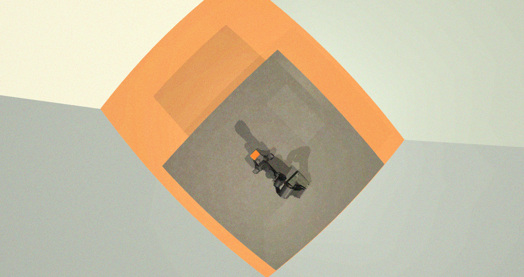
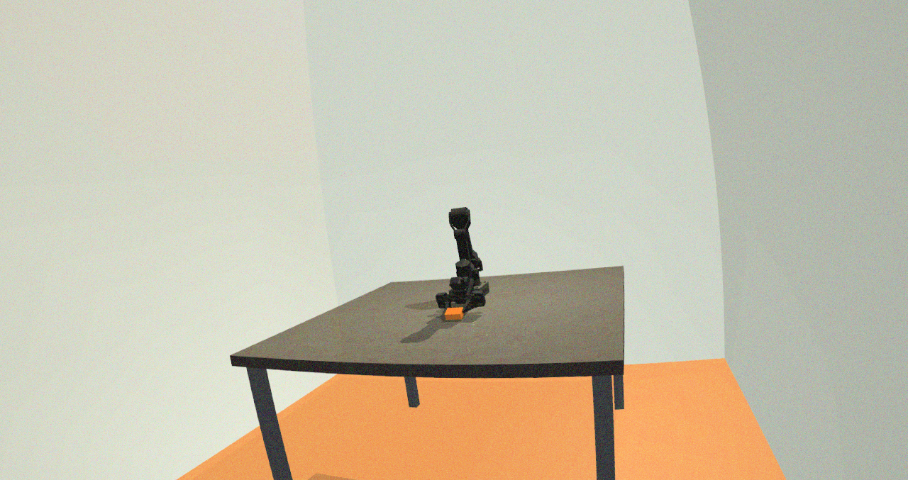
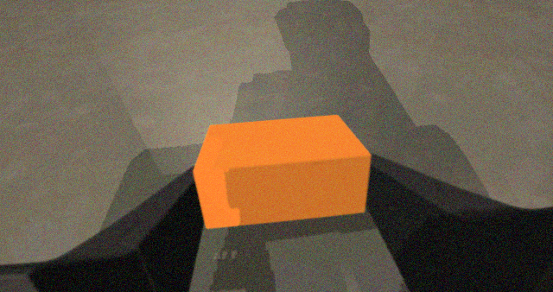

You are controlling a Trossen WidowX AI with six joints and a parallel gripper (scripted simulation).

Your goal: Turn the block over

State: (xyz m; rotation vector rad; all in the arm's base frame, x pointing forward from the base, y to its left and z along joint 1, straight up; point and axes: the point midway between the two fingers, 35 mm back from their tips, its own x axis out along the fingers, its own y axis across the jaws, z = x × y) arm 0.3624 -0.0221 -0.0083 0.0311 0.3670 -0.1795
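My gripper tip is 10 mm above the block.
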